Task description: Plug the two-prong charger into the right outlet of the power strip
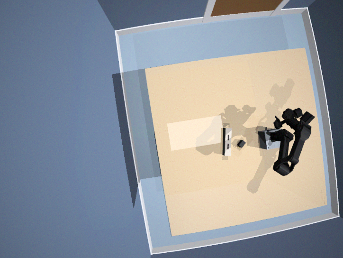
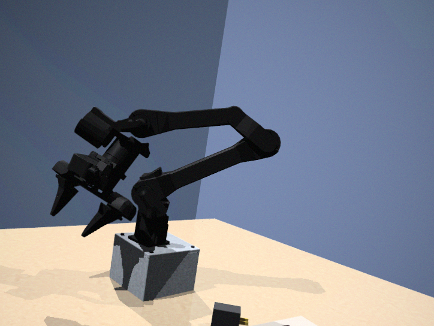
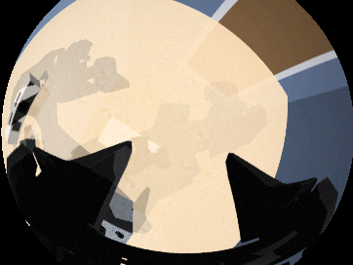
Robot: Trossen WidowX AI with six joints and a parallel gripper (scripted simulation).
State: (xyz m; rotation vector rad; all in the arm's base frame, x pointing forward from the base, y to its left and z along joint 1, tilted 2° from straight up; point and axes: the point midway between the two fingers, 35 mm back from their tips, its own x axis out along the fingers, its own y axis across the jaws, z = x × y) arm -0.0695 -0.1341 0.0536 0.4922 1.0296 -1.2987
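Right now the two-prong charger is 31 cm ahead of my gripper tip, 15 cm to the left of it and 10 cm below it.
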